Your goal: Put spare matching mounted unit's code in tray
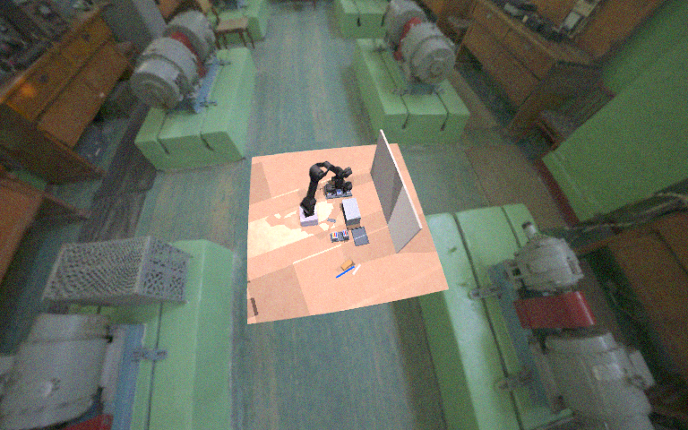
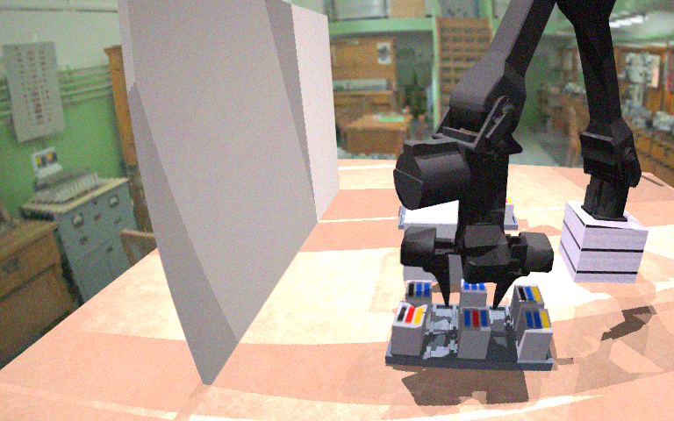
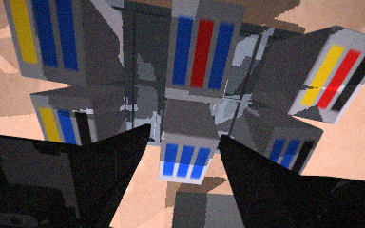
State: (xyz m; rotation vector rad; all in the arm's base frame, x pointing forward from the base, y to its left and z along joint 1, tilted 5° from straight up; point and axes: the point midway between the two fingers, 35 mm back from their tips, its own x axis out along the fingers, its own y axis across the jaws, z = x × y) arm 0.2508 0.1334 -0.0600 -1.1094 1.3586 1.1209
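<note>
My gripper tip is 180 mm to the left of the grey mounted unit, 30 mm short of it and 20 mm below it. Also, from my gripper tip: tall grey panel: 290 mm ahead, 210 mm to the right, 200 mm above; cardboard box: 540 mm to the right, 110 mm behind.
</note>
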